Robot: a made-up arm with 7 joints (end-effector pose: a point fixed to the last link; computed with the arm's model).
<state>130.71 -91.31 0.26 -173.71 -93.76 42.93 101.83</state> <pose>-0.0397 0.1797 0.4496 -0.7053 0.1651 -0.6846 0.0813</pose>
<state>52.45 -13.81 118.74 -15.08 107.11 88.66 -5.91</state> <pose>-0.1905 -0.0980 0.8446 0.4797 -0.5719 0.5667 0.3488</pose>
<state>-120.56 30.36 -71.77 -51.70 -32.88 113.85 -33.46</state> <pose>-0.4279 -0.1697 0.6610 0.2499 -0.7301 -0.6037 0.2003</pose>
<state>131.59 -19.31 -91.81 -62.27 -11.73 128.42 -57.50</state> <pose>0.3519 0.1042 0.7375 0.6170 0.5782 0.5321 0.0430</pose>
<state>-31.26 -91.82 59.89 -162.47 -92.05 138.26 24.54</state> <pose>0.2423 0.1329 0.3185 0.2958 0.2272 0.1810 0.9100</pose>
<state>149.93 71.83 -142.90 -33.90 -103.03 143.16 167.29</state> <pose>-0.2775 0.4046 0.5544 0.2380 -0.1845 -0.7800 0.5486</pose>
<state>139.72 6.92 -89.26 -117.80 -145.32 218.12 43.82</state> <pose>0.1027 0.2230 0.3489 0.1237 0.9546 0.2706 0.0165</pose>
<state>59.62 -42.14 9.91 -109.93 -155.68 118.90 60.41</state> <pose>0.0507 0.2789 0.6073 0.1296 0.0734 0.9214 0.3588</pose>
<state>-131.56 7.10 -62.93 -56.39 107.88 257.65 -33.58</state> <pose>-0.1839 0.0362 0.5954 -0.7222 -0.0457 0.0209 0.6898</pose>
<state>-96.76 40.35 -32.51 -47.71 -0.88 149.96 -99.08</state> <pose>-0.1640 -0.4668 0.5813 0.8245 -0.0695 -0.3367 0.4495</pose>
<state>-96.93 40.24 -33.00 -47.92 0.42 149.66 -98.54</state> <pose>-0.1697 -0.4645 0.5823 0.8255 -0.0826 -0.3292 0.4511</pose>
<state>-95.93 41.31 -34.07 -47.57 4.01 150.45 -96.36</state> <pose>-0.1680 -0.4659 0.5793 0.8234 -0.1035 -0.3015 0.4695</pose>
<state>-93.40 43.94 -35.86 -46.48 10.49 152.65 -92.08</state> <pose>-0.1562 -0.4721 0.5705 0.8157 -0.1340 -0.2465 0.5059</pose>
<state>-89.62 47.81 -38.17 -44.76 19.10 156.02 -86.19</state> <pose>-0.1345 -0.4808 0.5561 0.8006 -0.1709 -0.1676 0.5493</pose>
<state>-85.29 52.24 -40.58 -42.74 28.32 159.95 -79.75</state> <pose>-0.1067 -0.4893 0.5377 0.7796 -0.2084 -0.0771 0.5855</pose>
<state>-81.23 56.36 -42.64 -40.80 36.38 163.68 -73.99</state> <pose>-0.0781 -0.4951 0.5190 0.7576 -0.2392 0.0064 0.6073</pose>
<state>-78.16 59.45 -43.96 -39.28 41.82 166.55 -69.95</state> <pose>-0.0541 -0.4981 0.5038 0.7410 -0.2574 0.0664 0.6166</pose>
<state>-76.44 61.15 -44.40 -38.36 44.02 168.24 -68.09</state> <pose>-0.0384 -0.4993 0.4950 0.7336 -0.2609 0.0949 0.6203</pose>
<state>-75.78 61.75 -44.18 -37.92 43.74 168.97 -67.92</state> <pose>-0.0294 -0.5000 0.4918 0.7337 -0.2531 0.0990 0.6227</pose>
